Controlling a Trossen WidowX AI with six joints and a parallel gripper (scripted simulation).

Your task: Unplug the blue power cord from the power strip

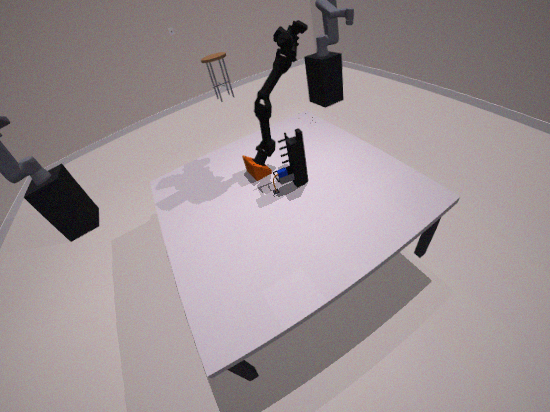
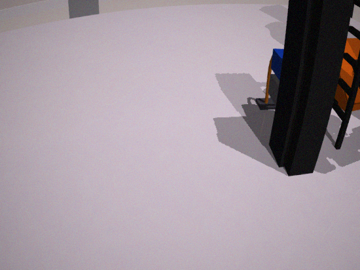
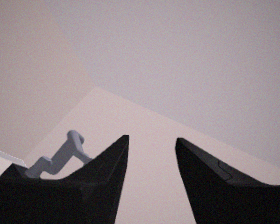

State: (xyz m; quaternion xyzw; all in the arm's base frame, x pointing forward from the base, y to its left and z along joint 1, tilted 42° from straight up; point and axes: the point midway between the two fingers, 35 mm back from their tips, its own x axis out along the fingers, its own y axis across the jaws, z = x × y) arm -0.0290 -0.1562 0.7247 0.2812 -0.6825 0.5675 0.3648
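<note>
The blue plug is 27 cm ahead of my gripper tip, 35 cm to the right of it and 61 cm below it. Round my gripper tip: power strip: 29 cm ahead, 28 cm to the right, 59 cm below.
</note>
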